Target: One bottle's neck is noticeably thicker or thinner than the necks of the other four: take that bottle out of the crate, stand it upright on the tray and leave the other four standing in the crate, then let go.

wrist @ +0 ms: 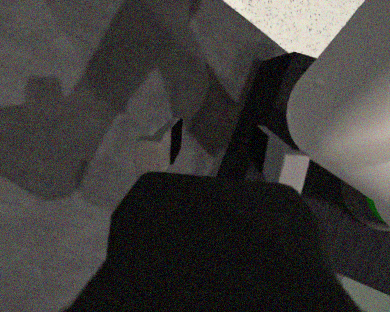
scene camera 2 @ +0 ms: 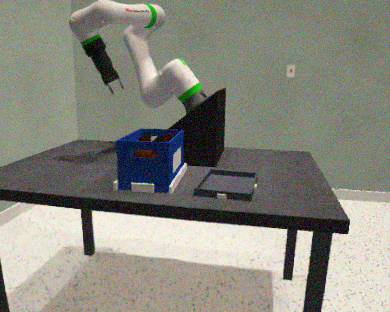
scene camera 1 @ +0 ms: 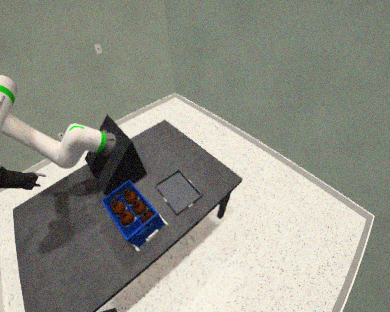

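The blue crate stands on the table. Brown bottles stand in it, among them one bottle at the back and another bottle nearer the front; the near-left compartment looks empty in the first scene view. Their necks are too small and blurred to compare. The dark square tray lies right of the crate with no bottle on it. My gripper is open and empty, high above the table and left of the crate, apart from it. The crate and tray do not show in the wrist view.
A black angular block stands on the table behind the crate, under the arm's base. White brackets sit at the crate's foot. The arm's shadow falls on the table's left part.
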